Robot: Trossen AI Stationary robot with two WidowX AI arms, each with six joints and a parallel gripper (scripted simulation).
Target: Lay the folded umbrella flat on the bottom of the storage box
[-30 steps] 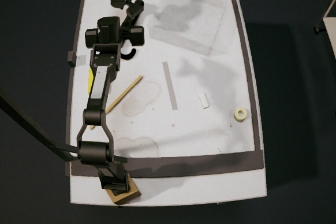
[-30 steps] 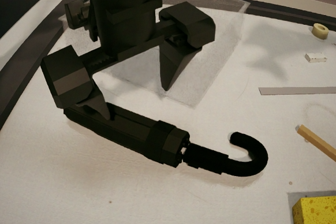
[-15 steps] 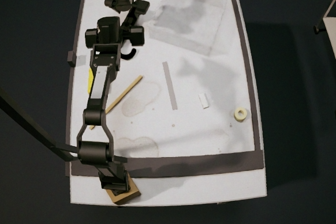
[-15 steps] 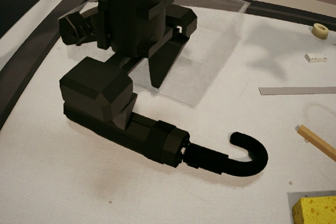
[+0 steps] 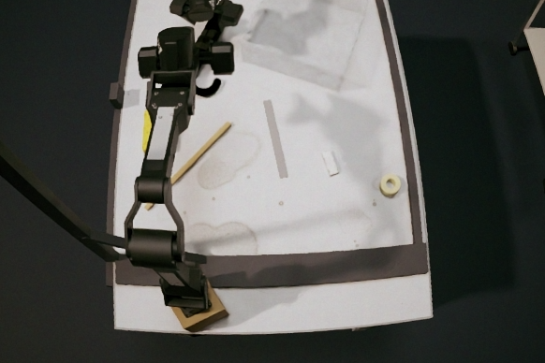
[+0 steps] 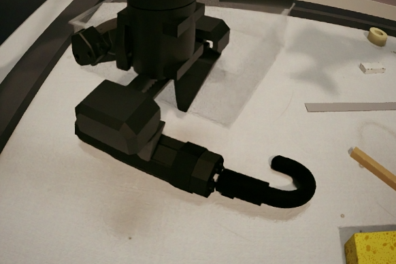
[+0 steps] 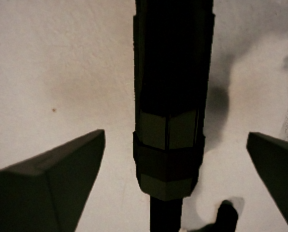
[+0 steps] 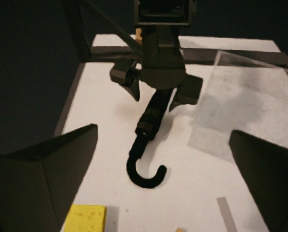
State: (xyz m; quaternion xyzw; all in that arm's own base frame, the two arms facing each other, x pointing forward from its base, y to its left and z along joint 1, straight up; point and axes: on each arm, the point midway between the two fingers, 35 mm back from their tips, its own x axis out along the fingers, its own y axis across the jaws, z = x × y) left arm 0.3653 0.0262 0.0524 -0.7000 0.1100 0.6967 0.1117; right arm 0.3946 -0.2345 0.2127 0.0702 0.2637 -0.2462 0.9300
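The folded black umbrella is 8 cm below my left hand, 3 cm to the right of it and 1 cm ahead of it. From my left hand the other things lie so: wooden stick 37 cm to the right, 10 cm below, 4 cm behind; then clear storage box 26 cm ahead, 5 cm below, 1 cm to the left; then grey strip 29 cm to the right, 17 cm ahead, 10 cm below.
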